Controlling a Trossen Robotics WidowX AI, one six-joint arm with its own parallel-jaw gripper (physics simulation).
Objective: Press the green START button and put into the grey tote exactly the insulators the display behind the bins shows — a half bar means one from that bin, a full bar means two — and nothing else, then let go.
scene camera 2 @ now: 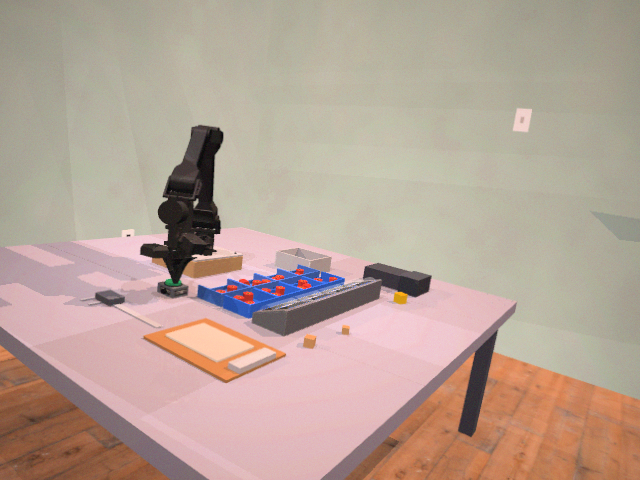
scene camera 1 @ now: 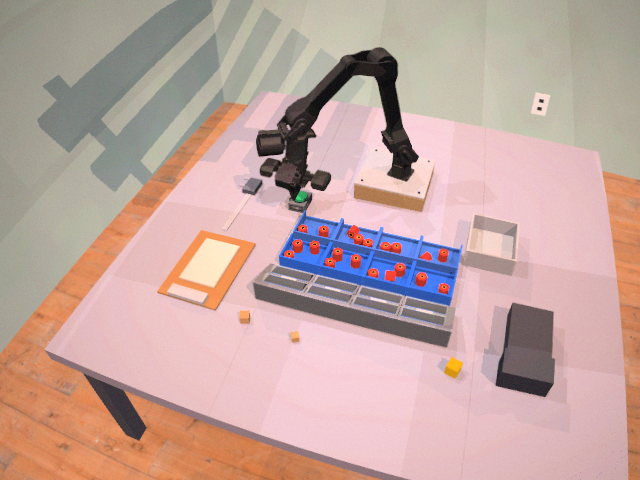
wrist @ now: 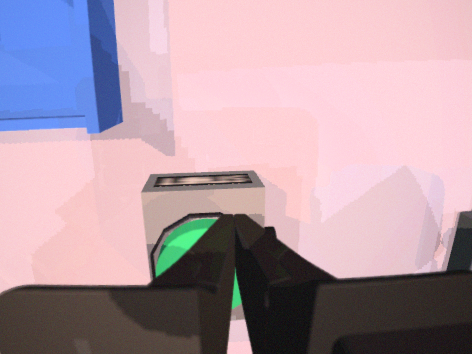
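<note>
My gripper is shut and empty, pointing down with its fingertips at the top of the green START button; whether the button is pushed in is hard to tell. Red insulators stand or lie in the blue bins, two rows of four compartments. The dark grey display has four windows beside the bins; its bars are not readable. The grey tote stands beyond the bins' far end; no insulator shows inside it in scene camera 1.
An orange clipboard lies near the display. A small dark grey device with a pale strip lies near the button. Small orange cubes, a yellow cube and a black block rest on the table.
</note>
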